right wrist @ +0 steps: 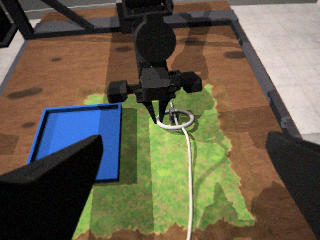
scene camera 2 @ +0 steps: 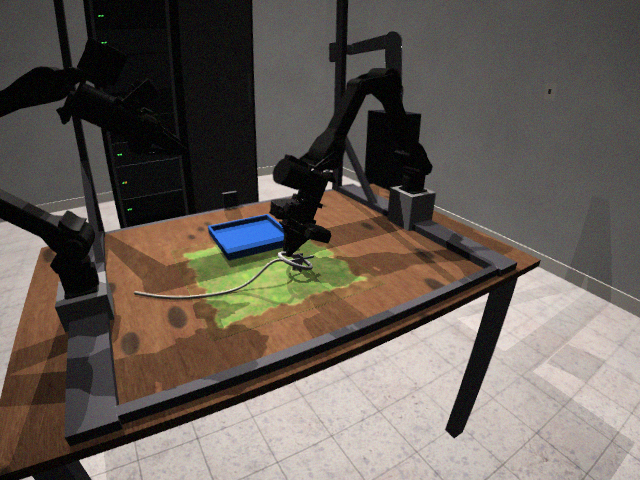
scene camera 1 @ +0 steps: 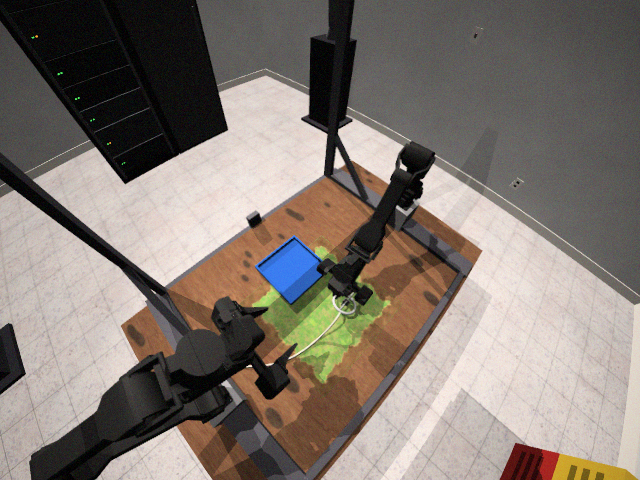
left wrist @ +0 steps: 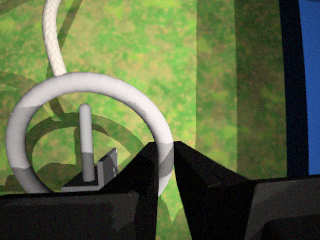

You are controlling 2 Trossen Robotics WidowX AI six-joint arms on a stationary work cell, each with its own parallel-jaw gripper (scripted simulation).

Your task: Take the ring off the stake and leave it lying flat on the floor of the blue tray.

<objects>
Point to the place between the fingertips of my right gripper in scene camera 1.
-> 281,325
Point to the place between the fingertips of my right gripper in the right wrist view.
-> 184,141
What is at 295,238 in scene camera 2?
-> My left gripper.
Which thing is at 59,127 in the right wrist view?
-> A blue tray.
</objects>
